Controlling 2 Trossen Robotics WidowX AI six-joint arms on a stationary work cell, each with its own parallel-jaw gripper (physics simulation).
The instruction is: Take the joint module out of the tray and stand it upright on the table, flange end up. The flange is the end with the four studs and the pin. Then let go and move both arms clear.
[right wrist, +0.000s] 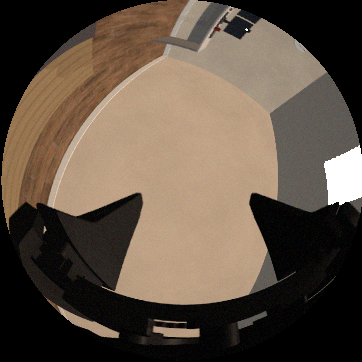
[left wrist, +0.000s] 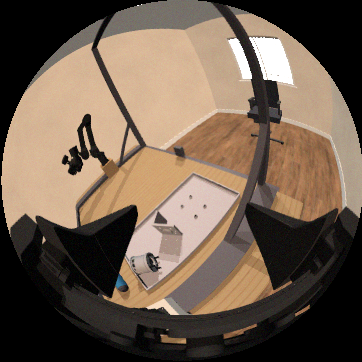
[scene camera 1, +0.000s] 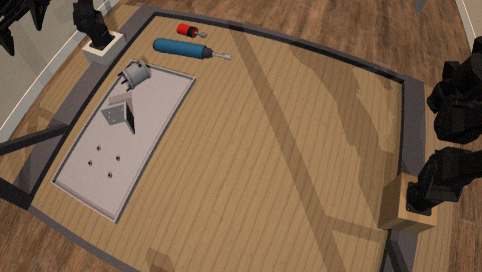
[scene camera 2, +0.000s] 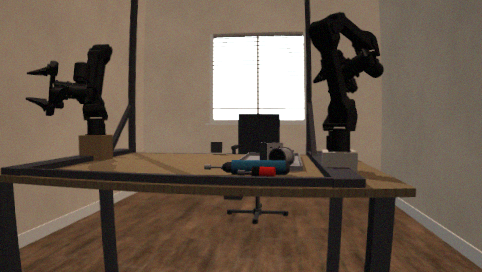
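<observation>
The grey joint module (scene camera 1: 136,75) (scene camera 2: 283,155) (left wrist: 145,262) lies on its side in the top left corner of the pale tray (scene camera 1: 155,100) (left wrist: 215,215) in scene camera 1. Its studs point to the lower left there and to the right in the left wrist view. My left gripper (scene camera 1: 25,40) (left wrist: 192,210) is open and empty, high above the table and well apart from the module. My right gripper (scene camera 2: 27,85) (right wrist: 198,198) is open and empty, raised beyond the table's side and pointing away from it. The module's underside is hidden.
An angled metal bracket (scene camera 1: 117,114) (left wrist: 168,228) and several small nuts lie in the tray. A blue screwdriver (scene camera 1: 177,48) (scene camera 2: 257,166) and a red one (scene camera 1: 184,30) (scene camera 2: 267,171) lie near the module's end of the tray. Dark frame beams edge the table.
</observation>
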